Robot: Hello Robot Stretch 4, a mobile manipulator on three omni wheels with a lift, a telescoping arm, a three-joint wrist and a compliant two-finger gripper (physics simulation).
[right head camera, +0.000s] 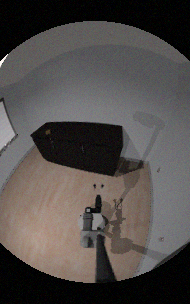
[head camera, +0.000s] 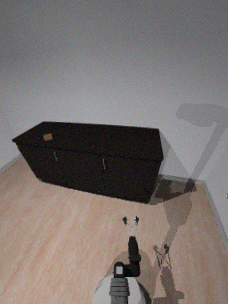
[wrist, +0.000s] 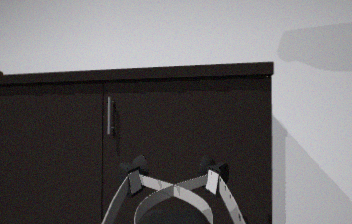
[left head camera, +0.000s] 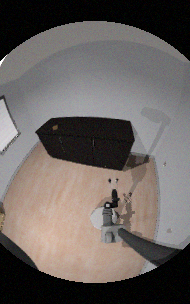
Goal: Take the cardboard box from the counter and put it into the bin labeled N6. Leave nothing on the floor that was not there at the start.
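Places are measured from the robot's base along level axes (x ahead, y left, z up), in metres.
Where they show: gripper, fingertip midpoint: (right head camera: 98,183) (head camera: 130,216) (wrist: 173,167) (left head camera: 112,177).
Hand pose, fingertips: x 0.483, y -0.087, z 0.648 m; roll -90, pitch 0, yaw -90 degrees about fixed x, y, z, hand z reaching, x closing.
After its pixels a point has its place.
The small tan cardboard box (head camera: 48,137) @(z 0.915, x 1.224, y 0.803 m) (left head camera: 55,127) @(z 0.911, x 1.227, y 0.796 m) (right head camera: 48,132) @(z 0.901, x 1.226, y 0.793 m) lies on the top of the dark counter (head camera: 110,136) @(z 0.883, x 1.268, y 0.085 m) (left head camera: 95,126) @(z 0.883, x 1.205, y 0.113 m) (right head camera: 90,131) @(z 0.883, x 1.209, y 0.033 m), near its left end. My gripper (head camera: 131,220) @(z 0.648, x 0.483, y -0.087 m) (left head camera: 113,180) @(z 0.648, x 0.483, y -0.087 m) (right head camera: 98,186) @(z 0.648, x 0.483, y -0.087 m) (wrist: 173,167) @(z 0.648, x 0.483, y -0.087 m) is open and empty, with its fingertips well apart. It is in front of the right part of the counter, below the level of its top and far to the right of the box. The bin labeled N6 does not show in these views.
The counter's front has doors with upright handles (head camera: 104,163) (wrist: 109,116) @(z 0.709, x 0.987, y 0.146 m). A wall stands behind the counter and another at the right. My own shadow falls on the floor and wall at the right. Part of a pale framed panel (left head camera: 7,125) @(z 1.216, x 1.360, y 2.432 m) (right head camera: 5,126) @(z 1.240, x 1.370, y 2.429 m) shows at the far left.
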